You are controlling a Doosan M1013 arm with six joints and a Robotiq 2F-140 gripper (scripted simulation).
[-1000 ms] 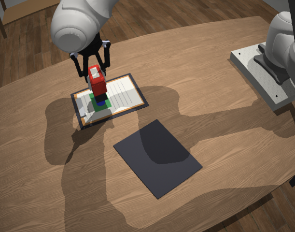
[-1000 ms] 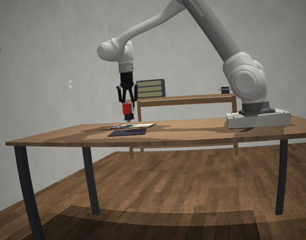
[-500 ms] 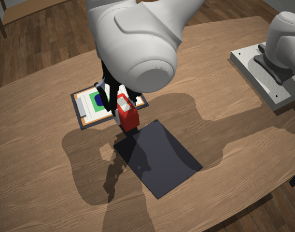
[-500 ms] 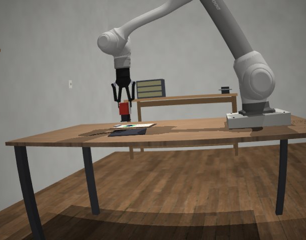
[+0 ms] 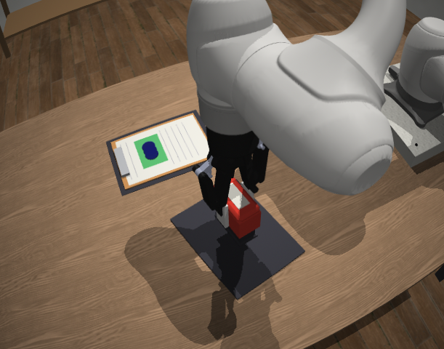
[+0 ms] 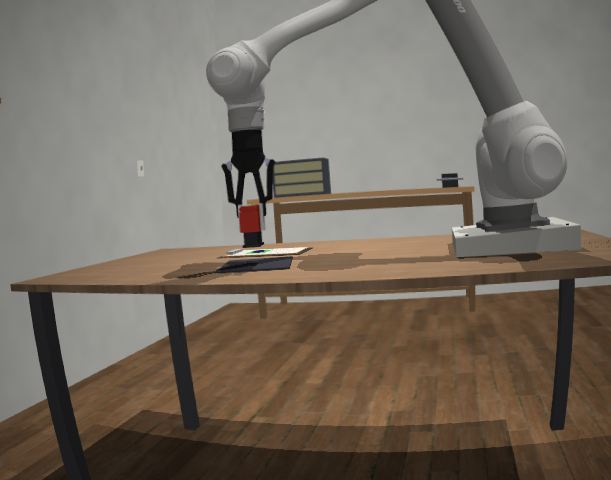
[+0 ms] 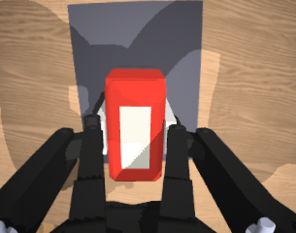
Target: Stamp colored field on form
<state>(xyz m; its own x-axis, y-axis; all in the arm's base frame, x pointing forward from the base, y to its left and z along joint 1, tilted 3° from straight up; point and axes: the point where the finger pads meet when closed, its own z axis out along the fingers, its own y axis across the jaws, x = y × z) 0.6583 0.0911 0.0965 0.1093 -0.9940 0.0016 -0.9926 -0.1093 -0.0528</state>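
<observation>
My hand is 110 mm above the mat. Also, from my hand: red stamp 20 mm below; clipboard 290 mm to the right, 110 mm below, 60 mm ahead.
</observation>
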